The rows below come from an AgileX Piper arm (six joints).
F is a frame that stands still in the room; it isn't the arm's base.
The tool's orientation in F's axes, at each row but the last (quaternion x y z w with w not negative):
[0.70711, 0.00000, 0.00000, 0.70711]
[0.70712, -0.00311, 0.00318, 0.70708]
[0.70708, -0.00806, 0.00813, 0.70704]
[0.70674, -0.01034, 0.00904, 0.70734]
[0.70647, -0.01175, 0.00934, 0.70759]
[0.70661, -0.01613, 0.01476, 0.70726]
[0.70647, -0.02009, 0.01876, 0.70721]
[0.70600, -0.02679, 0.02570, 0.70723]
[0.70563, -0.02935, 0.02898, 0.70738]
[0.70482, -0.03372, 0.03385, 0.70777]
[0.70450, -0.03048, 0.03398, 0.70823]
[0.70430, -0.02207, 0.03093, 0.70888]
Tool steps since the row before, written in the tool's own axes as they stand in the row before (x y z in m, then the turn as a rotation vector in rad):
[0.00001, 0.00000, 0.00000, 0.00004, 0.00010, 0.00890]
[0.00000, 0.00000, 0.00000, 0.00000, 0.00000, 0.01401]
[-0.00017, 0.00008, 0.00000, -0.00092, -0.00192, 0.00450]
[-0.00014, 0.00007, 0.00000, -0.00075, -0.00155, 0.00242]
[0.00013, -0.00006, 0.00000, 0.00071, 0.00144, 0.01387]
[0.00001, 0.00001, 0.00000, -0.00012, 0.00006, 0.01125]
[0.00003, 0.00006, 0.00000, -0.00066, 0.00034, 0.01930]
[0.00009, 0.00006, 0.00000, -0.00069, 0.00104, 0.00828]
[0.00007, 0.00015, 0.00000, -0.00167, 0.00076, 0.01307]
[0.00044, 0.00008, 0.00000, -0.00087, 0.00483, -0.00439]
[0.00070, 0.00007, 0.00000, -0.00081, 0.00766, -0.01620]
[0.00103, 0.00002, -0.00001, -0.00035, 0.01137, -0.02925]
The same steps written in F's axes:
[0.00001, 0.00000, 0.00000, 0.00004, -0.00890, 0.00010]
[0.00000, 0.00000, 0.00000, 0.00000, -0.01401, 0.00000]
[-0.00017, 0.00000, 0.00008, -0.00088, -0.00450, -0.00194]
[-0.00014, 0.00000, 0.00007, -0.00071, -0.00242, -0.00157]
[0.00013, 0.00000, -0.00006, 0.00062, -0.01387, 0.00148]
[0.00001, 0.00000, 0.00001, -0.00014, -0.01125, 0.00006]
[0.00003, 0.00000, 0.00006, -0.00071, -0.01930, 0.00032]
[0.00009, 0.00000, 0.00007, -0.00078, -0.00828, 0.00100]
[0.00006, 0.00000, 0.00016, -0.00174, -0.01307, 0.00065]
[0.00043, 0.00000, 0.00012, -0.00133, 0.00441, 0.00471]
[0.00069, 0.00000, 0.00013, -0.00158, 0.01623, 0.00747]
[0.00103, 0.00002, 0.00010, -0.00156, 0.02931, 0.01111]

